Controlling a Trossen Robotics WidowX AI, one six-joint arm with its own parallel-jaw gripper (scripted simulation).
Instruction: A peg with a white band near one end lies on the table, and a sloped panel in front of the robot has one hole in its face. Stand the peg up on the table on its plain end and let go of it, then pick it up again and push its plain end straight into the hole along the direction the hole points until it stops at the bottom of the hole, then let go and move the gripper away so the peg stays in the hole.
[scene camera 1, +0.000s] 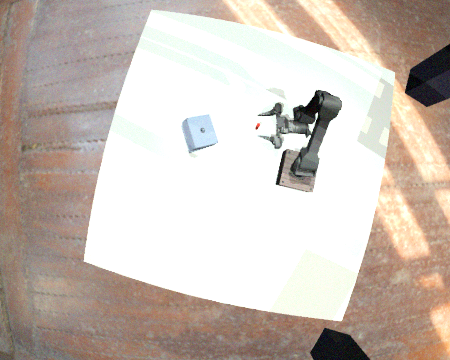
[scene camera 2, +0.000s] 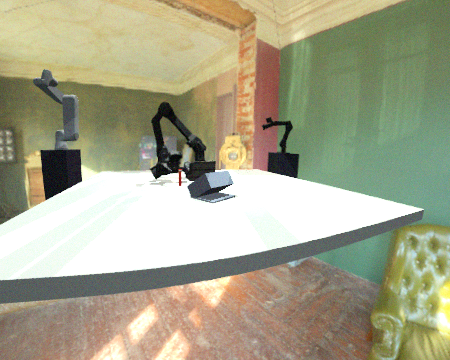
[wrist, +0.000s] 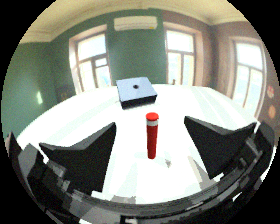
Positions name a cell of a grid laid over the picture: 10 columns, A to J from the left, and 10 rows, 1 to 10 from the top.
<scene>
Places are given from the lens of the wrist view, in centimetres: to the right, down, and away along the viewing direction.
my gripper (wrist: F6): 1, 1, 9
sloped blue-grey panel (wrist: F5): 2, -6, 28
</scene>
